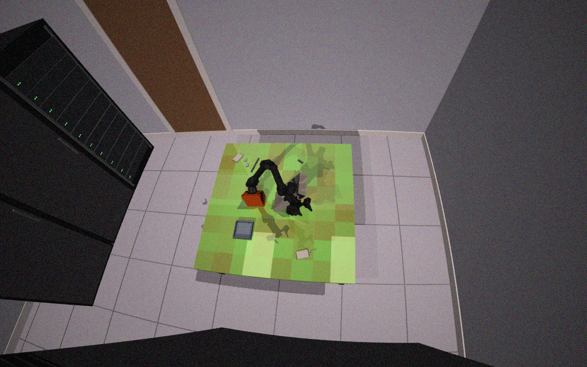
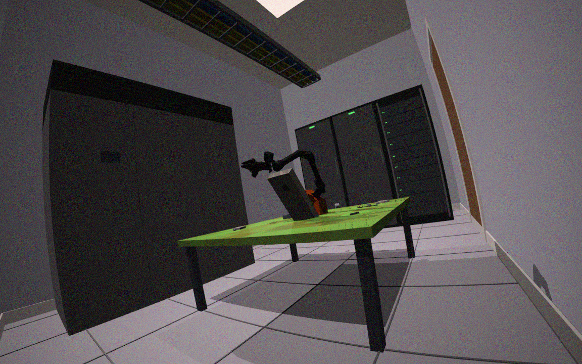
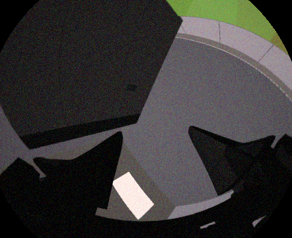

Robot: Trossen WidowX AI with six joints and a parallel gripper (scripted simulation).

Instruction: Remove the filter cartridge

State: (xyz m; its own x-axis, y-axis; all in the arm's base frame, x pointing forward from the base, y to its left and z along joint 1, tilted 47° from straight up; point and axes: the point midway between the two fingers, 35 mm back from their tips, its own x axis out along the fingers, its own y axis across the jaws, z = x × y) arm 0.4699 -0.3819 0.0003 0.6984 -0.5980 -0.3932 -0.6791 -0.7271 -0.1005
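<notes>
Now: the round filter cartridge 12 cm behind my gripper tip, 28 cm to the left of it and 20 cm below it. The rest, counted from my gripper tip: small dark piece 12 cm behind, 71 cm to the left, 45 cm below; grey service panel 16 cm behind, 28 cm to the left, 27 cm below; dark square tray 55 cm behind, 1 cm to the left, 44 cm below.
</notes>
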